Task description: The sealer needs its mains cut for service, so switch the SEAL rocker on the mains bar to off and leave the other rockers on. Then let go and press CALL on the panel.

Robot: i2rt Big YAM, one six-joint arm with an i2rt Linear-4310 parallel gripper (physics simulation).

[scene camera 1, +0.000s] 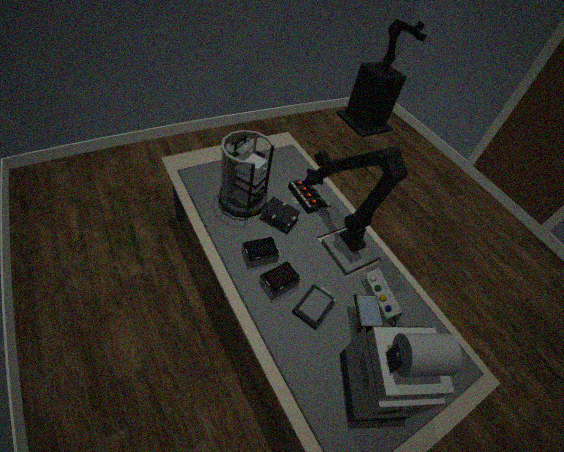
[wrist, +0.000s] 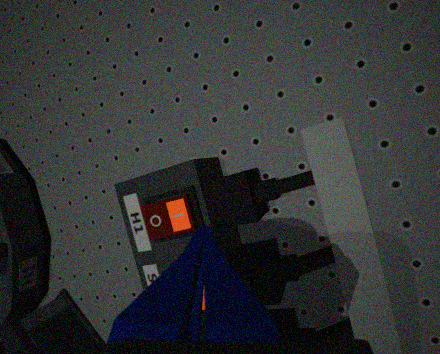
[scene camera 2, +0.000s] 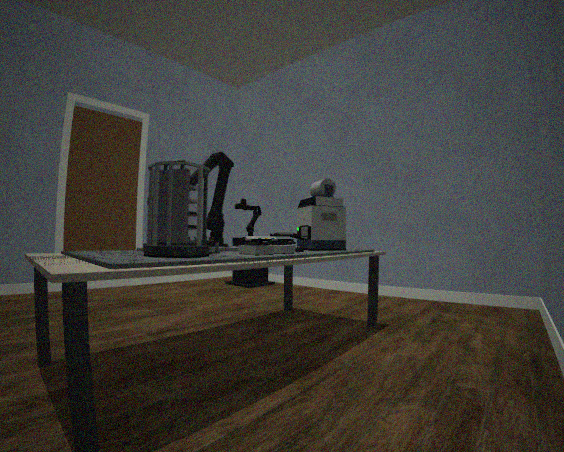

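Note:
The dark mains bar (scene camera 1: pixel 307 196) (wrist: pixel 170 178) lies near the table edge, with several rockers glowing orange in scene view 1. In the wrist view the H1 rocker (wrist: pixel 166 218) glows on its I half. Beside it, a white label (wrist: pixel 150 274) starting with S is partly covered by my blue fingers. My gripper (scene camera 1: pixel 306 181) (wrist: pixel 205 234) is shut and empty, low over the bar; its tips hide the SEAL rocker, whose state I cannot tell. An orange sliver shows between the fingers. The button panel (scene camera 1: pixel 383 293) has white, green, yellow and blue buttons; its labels are unreadable.
A round caged rack (scene camera 1: pixel 229 175) (scene camera 2: pixel 172 210) stands beyond a flat dark box (scene camera 1: pixel 280 215). Two dark boxes (scene camera 1: pixel 261 250) (scene camera 1: pixel 280 280) and a tray (scene camera 1: pixel 296 311) lie mid-table. A machine with a white roll (scene camera 1: pixel 432 354) (scene camera 2: pixel 322 187) stands beside the panel. Cables leave the bar.

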